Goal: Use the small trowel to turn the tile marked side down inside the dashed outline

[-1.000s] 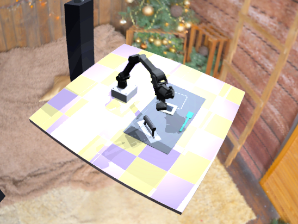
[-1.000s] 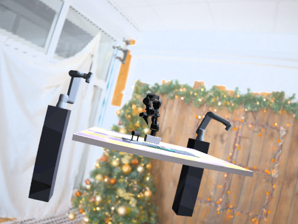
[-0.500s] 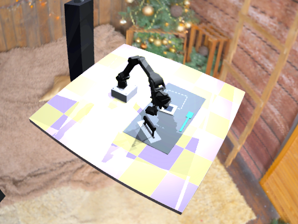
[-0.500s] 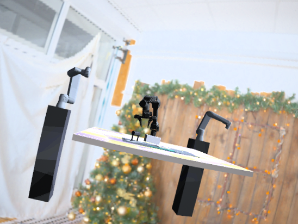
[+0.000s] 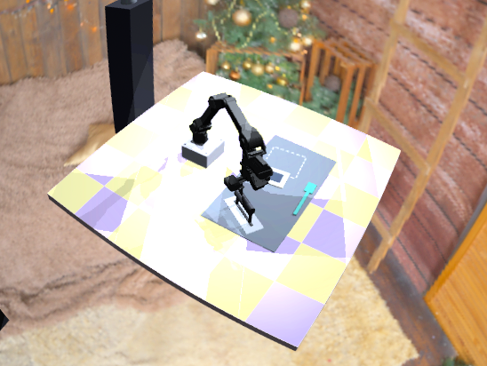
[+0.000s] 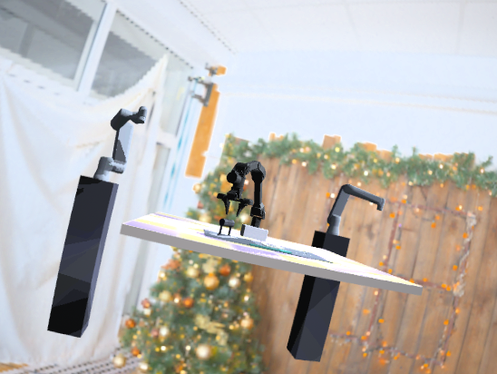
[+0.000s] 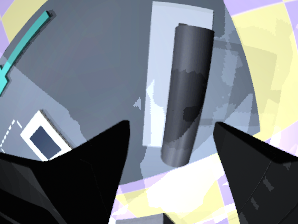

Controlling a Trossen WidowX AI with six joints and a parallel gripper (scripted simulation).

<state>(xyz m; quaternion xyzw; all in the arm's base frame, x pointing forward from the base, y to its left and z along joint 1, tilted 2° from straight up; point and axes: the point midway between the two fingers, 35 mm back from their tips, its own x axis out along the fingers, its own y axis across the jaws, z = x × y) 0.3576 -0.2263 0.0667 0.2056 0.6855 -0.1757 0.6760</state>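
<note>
My gripper tip is 7 cm above the plastering float, 3 cm to the left of it and 1 cm short of it. Also, from my gripper tip: grey mat 20 cm to the left, 13 cm below, 4 cm ahead; then white tile 24 cm to the left, 11 cm below, 2 cm ahead; then teal trowel 21 cm to the left, 18 cm ahead, 11 cm below.
</note>
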